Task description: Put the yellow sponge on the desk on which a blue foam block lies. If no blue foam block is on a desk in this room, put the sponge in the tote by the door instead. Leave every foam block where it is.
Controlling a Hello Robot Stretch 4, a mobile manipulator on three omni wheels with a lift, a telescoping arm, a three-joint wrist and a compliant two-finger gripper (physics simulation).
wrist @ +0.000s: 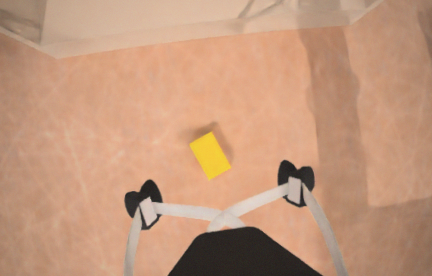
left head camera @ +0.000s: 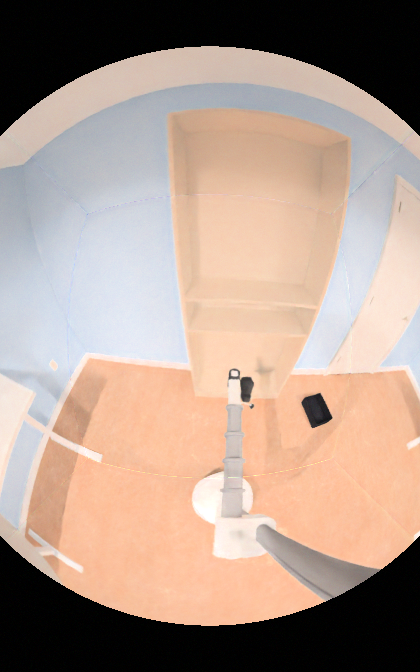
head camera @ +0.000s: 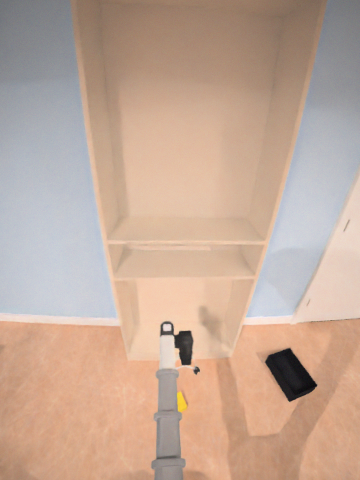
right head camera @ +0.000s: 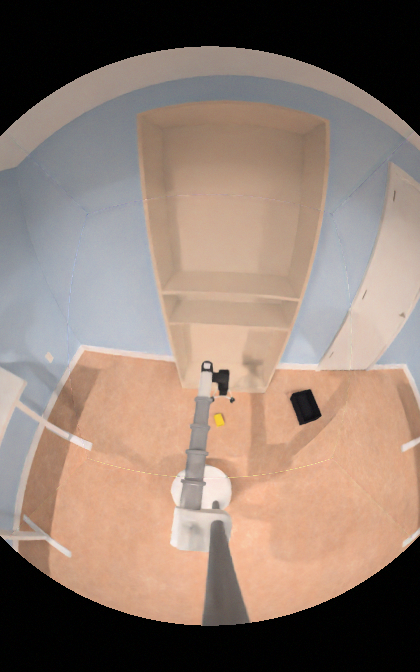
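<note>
The yellow sponge (head camera: 182,402) (right head camera: 219,419) (wrist: 210,155) lies on the floor in front of the shelf unit. In the left head camera view it does not show. My gripper (right head camera: 222,399) (wrist: 219,185) points down above the floor, its fingers wide apart with no object between them. In the wrist view the sponge lies below and just beyond the fingertips, between their lines. The black tote (head camera: 291,375) (left head camera: 317,410) (right head camera: 305,407) stands on the floor at the right, near the door (head camera: 336,265) (left head camera: 377,280) (right head camera: 377,275). No blue foam block shows in these views.
The tall shelf unit (head camera: 111,242) (left head camera: 186,305) (right head camera: 165,295) stands against the wall behind the gripper. A white desk (left head camera: 12,415) (right head camera: 7,395) shows partly at the left edge, with its legs on the floor. Other white feet show at the right edge.
</note>
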